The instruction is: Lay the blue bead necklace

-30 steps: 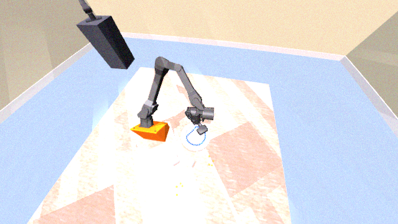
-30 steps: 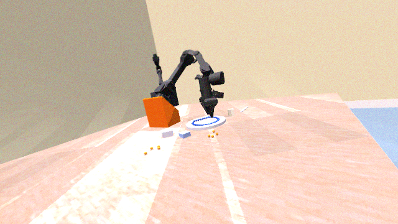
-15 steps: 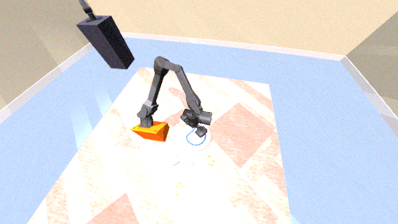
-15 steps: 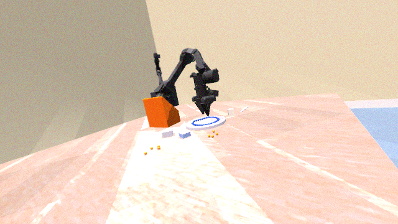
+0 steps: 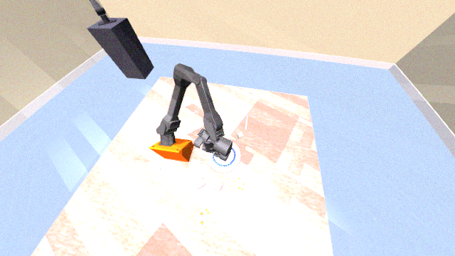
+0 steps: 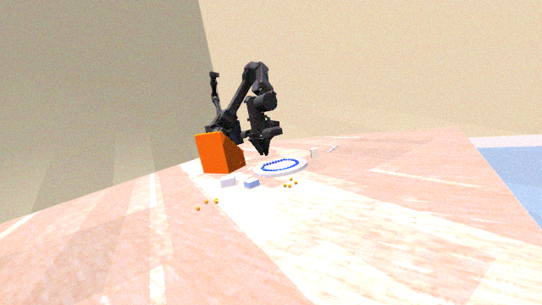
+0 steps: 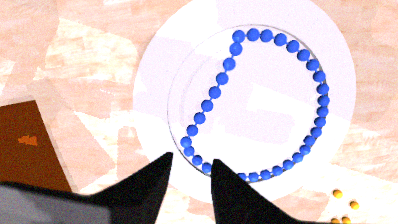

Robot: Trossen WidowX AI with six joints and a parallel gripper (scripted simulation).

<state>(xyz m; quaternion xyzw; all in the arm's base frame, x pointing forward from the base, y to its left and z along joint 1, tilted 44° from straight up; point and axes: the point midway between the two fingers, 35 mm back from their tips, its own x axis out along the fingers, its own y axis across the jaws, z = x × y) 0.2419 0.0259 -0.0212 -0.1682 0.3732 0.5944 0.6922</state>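
My gripper tip is now 50 mm short of the round white bead board, 10 mm to the right of it and 40 mm above it. From my gripper tip the other things lie so: white block: 50 mm behind, 160 mm to the right, 40 mm below; light blue cube: 50 mm ahead, 160 mm to the right, 40 mm below; beige cube: 140 mm ahead, 150 mm to the left, 40 mm below.
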